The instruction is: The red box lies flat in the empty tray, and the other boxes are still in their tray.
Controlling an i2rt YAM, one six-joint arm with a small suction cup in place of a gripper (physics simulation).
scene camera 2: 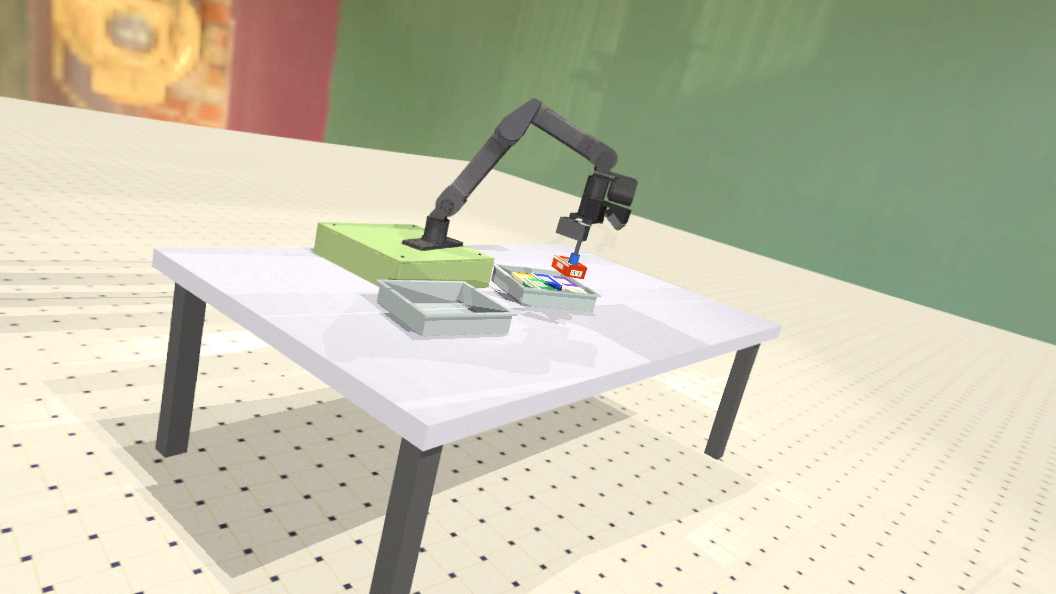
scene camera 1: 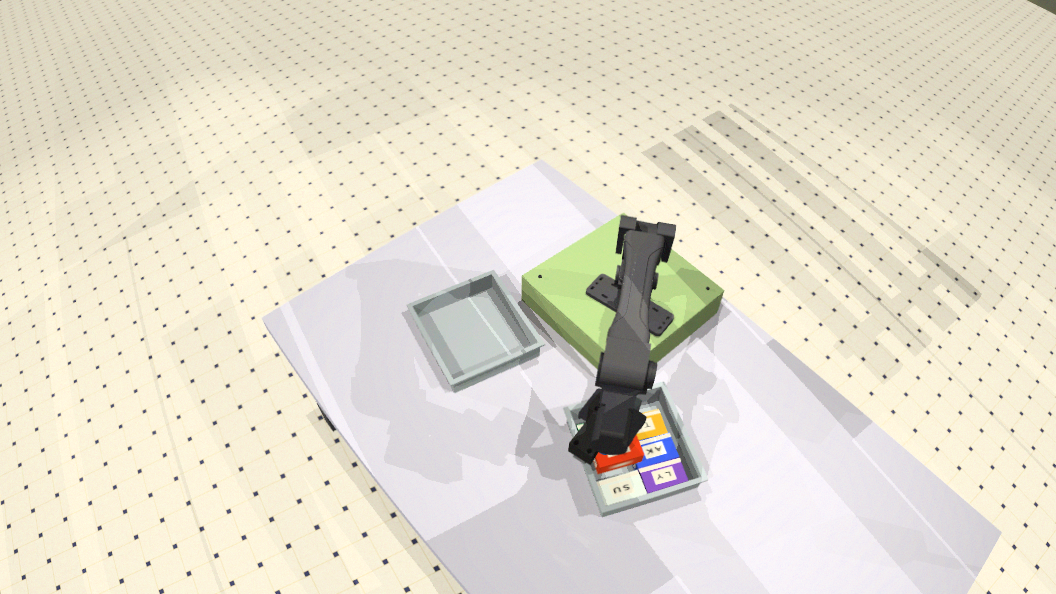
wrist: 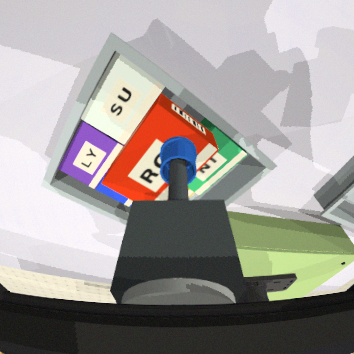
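Where they show: hand at its tool point: (scene camera 2: 571,267) (wrist: 177,146); arm's base at its link origin: (scene camera 2: 433,244) (wrist: 248,283).
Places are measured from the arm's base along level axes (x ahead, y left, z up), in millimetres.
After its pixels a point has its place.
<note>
My suction cup (scene camera 2: 574,258) (wrist: 178,159) {x 342, y 167, z 28 mm} is blue and holds the red box (scene camera 1: 618,456) {x 341, y 198, z 38 mm} (scene camera 2: 568,268) {x 346, y 137, z 28 mm} (wrist: 135,145) {x 348, y 200, z 38 mm} by its top face, off-centre, a little above the filled tray (scene camera 1: 604,510) {x 418, y 231, z -35 mm} (scene camera 2: 557,299) {x 342, y 127, z -60 mm} (wrist: 65,135) {x 320, y 297, z -36 mm}. In that tray lie the white box (scene camera 1: 620,489) {x 358, y 228, z -46 mm} (wrist: 120,102) {x 355, y 229, z -46 mm}, the purple box (scene camera 1: 664,477) {x 284, y 284, z -46 mm} (scene camera 2: 564,282) {x 289, y 271, z -46 mm} (wrist: 89,156) {x 284, y 279, z -46 mm}, the blue box (scene camera 1: 657,450) {x 242, y 239, z -45 mm} (scene camera 2: 547,281) {x 262, y 213, z -45 mm} (wrist: 115,194) {x 217, y 254, z -45 mm}, the orange box (scene camera 1: 651,424) {x 198, y 195, z -47 mm} and the green box (wrist: 227,147) {x 307, y 103, z -36 mm}. The arm hides part of the tray in scene camera 1. The empty tray (scene camera 1: 493,377) {x 290, y -152, z -81 mm} (scene camera 2: 466,325) {x 329, y -302, z -64 mm} stands apart.
The arm's base stands on a green block (scene camera 1: 568,265) {x -11, y -177, z 0 mm} (scene camera 2: 354,258) {x -82, y -210, z -47 mm} (wrist: 300,267) {x 57, y -98, z 0 mm} beside both trays. The trays and block are on a pale table (scene camera 1: 384,458) {x 590, y -194, z -86 mm} (scene camera 2: 354,369) {x 327, y -647, z -86 mm}. The empty tray's near corner shows at the right edge of the wrist view.
</note>
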